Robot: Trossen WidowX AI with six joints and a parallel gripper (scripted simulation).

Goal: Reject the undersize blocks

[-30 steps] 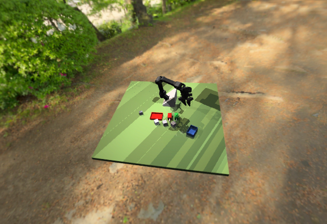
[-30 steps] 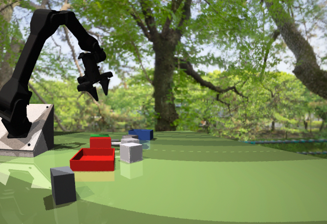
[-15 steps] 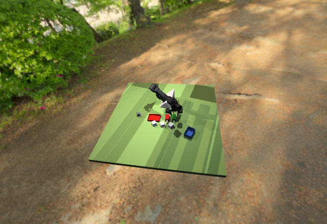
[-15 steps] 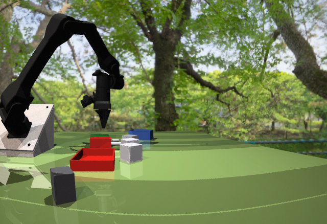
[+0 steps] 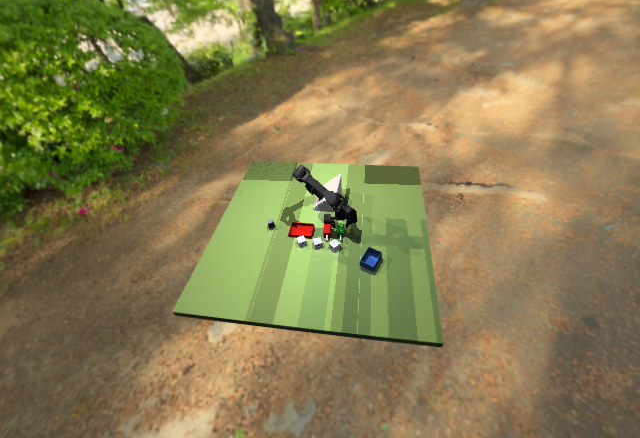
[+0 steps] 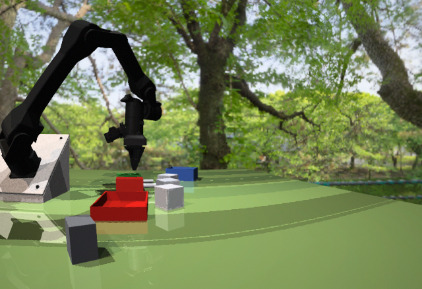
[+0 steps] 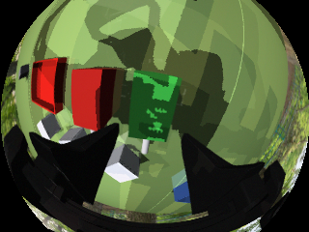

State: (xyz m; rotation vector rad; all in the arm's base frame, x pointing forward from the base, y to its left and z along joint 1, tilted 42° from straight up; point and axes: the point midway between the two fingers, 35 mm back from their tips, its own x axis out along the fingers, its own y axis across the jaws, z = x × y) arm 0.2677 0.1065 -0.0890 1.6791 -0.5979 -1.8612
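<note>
My gripper tip is now 1 cm short of the green GO gauge and 4 cm above it. The rest, counted from my gripper tip: blue tray 18 cm ahead, 18 cm to the left, 5 cm below; then red reject tray 1 cm behind, 24 cm to the right, 5 cm below; then red block 2 cm ahead, 8 cm to the right, 4 cm below.
</note>
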